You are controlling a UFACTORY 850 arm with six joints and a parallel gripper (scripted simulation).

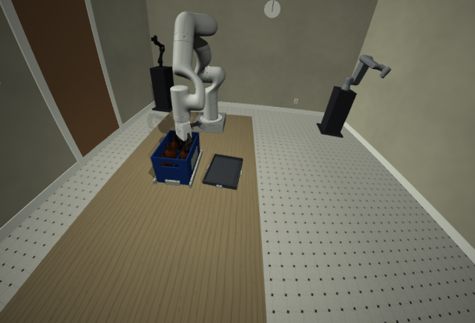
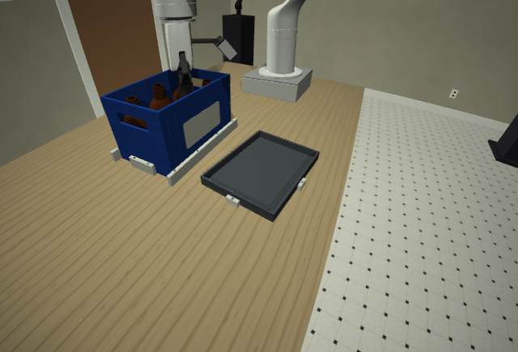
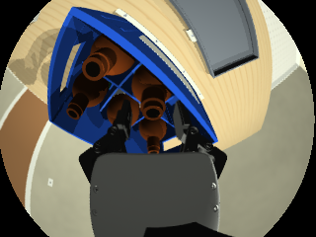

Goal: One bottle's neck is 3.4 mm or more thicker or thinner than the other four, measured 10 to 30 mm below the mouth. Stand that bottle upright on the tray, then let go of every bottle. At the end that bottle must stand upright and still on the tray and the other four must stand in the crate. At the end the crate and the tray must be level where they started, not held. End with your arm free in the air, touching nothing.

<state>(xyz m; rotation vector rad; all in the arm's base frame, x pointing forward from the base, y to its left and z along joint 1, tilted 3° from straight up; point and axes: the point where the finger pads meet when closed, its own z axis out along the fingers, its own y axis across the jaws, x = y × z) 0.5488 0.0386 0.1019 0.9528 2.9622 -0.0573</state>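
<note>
The bottle lies 8 cm below my hand. Also, from my hand: dark grey tray: 3 cm behind, 22 cm to the left, 16 cm below; blue crate: 1 cm ahead, 4 cm to the right, 9 cm below.
</note>
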